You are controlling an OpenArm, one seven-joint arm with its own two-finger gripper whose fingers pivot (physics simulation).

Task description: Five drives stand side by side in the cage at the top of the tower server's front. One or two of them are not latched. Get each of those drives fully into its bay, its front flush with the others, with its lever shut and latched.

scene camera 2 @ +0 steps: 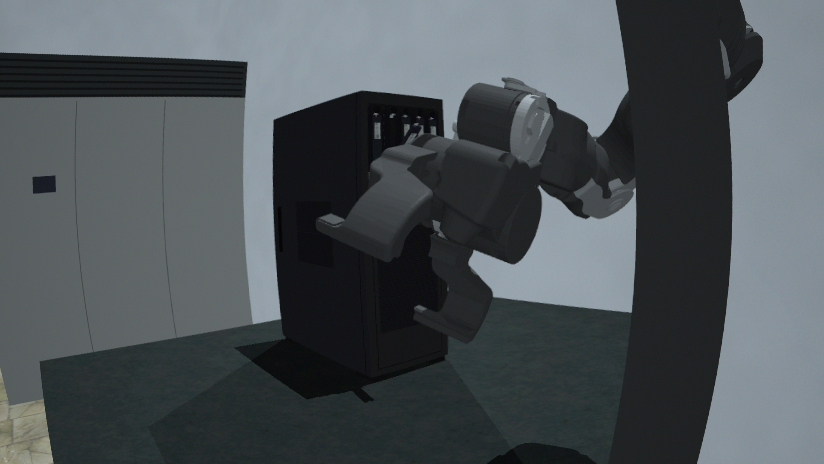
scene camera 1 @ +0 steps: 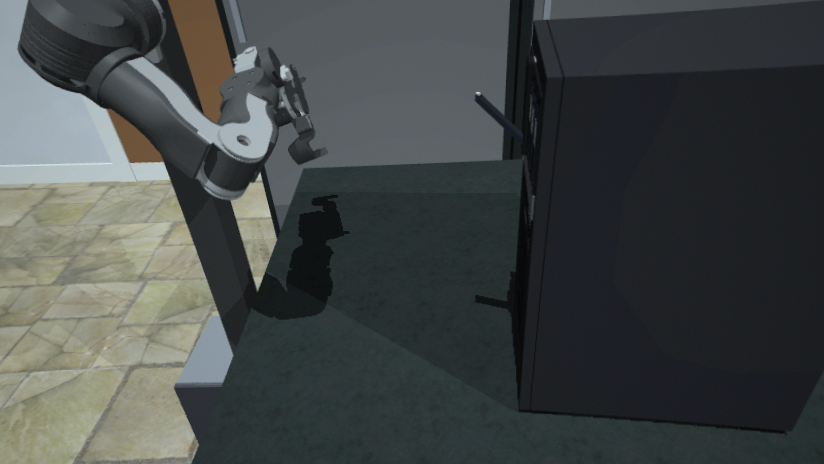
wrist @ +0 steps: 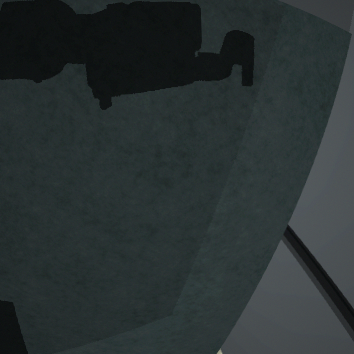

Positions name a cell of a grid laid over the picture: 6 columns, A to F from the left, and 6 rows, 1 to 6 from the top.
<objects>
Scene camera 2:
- my gripper: C4
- tower server: C4
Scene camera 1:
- my gripper: C2
</objects>
